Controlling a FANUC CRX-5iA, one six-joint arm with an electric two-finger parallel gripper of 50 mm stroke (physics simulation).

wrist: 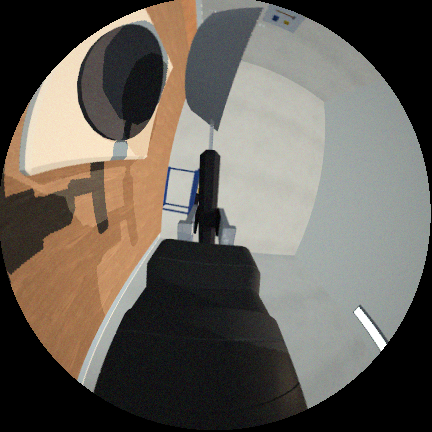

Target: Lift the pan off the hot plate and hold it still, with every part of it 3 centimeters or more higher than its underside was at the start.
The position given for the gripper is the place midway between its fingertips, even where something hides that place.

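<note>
A grey pan (pixel 217 47) is visible, as is the gripper (pixel 207 214).
</note>
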